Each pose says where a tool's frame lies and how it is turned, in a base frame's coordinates. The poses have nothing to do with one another.
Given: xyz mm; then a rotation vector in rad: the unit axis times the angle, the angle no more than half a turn.
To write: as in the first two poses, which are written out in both.
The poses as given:
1: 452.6 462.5 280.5 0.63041 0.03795 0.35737
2: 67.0 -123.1 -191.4 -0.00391 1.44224 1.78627
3: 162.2 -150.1 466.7 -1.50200 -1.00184 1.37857
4: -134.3 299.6 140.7 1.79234 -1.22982 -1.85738
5: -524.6 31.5 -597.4 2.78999 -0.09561 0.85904
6: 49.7 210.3 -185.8 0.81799 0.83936 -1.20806
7: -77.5 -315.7 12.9 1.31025 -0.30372 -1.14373
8: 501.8 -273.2 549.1 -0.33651 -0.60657 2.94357
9: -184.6 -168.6 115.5 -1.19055 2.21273 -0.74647
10: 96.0 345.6 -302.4 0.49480 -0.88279 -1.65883
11: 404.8 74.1 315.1 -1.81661 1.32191 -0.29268
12: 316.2 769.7 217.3 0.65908 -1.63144 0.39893
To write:
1:
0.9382 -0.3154 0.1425 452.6
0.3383 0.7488 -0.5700 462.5
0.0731 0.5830 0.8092 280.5
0 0 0 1

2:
-0.6632 -0.5841 0.4680 67.0
0.5806 -0.0068 0.8142 -123.1
-0.4724 0.8116 0.3437 -191.4
0 0 0 1

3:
0.0743 0.0158 -0.9971 162.2
0.9435 -0.3249 0.0651 -150.1
-0.3229 -0.9456 -0.0390 466.7
0 0 0 1

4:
-0.1900 -0.3476 -0.9182 -134.3
-0.7096 -0.5977 0.3731 299.6
-0.6785 0.7225 -0.1331 140.7
0 0 0 1

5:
0.8270 -0.1262 0.5479 -524.6
0.0026 -0.9736 -0.2282 31.5
0.5622 0.1902 -0.8048 -597.4
0 0 0 1

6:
0.1505 0.9827 0.1076 49.7
-0.4437 0.1644 -0.8810 210.3
-0.8835 0.0849 0.4608 -185.8
0 0 0 1

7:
0.4638 0.4832 -0.7426 -77.5
-0.7879 -0.1582 -0.5951 -315.7
-0.4050 0.8611 0.3074 12.9
0 0 0 1

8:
-0.9684 -0.0695 -0.2394 501.8
0.1585 -0.9129 -0.3761 -273.2
-0.1924 -0.4021 0.8951 549.1
0 0 0 1

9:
-0.4824 -0.5745 0.6613 -184.6
-0.8577 0.4633 -0.2232 -168.6
-0.1781 -0.6748 -0.7162 115.5
0 0 0 1

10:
-0.2754 0.6374 -0.7196 96.0
-0.9529 -0.0823 0.2917 345.6
0.1267 0.7661 0.6301 -302.4
0 0 0 1

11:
0.4142 -0.6681 0.6181 404.8
-0.8666 -0.0819 0.4923 74.1
-0.2783 -0.7395 -0.6129 315.1
0 0 0 1

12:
-0.0670 -0.6218 -0.7803 316.2
-0.1916 0.7755 -0.6016 769.7
0.9792 0.1092 -0.1711 217.3
0 0 0 1

